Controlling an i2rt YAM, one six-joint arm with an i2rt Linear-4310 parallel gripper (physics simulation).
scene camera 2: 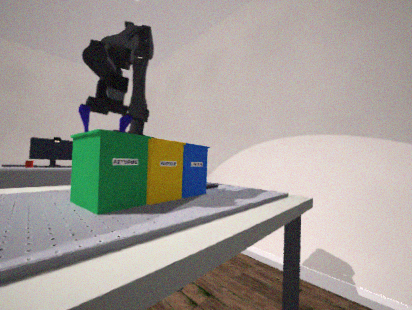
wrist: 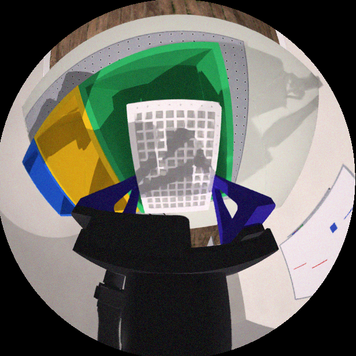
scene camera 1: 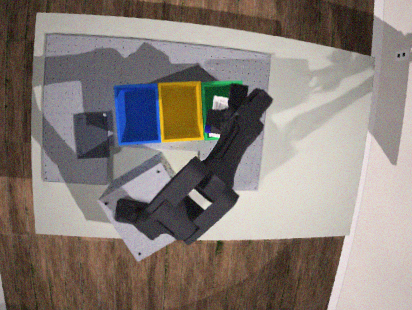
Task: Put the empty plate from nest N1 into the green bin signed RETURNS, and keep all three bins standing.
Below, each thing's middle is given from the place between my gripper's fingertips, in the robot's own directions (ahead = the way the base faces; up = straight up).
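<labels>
Distances from my hand: green bin [scene camera 2: 109, 169], 40 mm ahead, 10 mm to the left, 90 mm below; blue bin [scene camera 1: 137, 109], 20 mm behind, 270 mm to the left, 90 mm below; yellow bin [scene camera 1: 180, 103], 10 mm ahead, 140 mm to the left, 90 mm below; white gridded plate [wrist: 174, 143], 20 mm ahead.
</labels>
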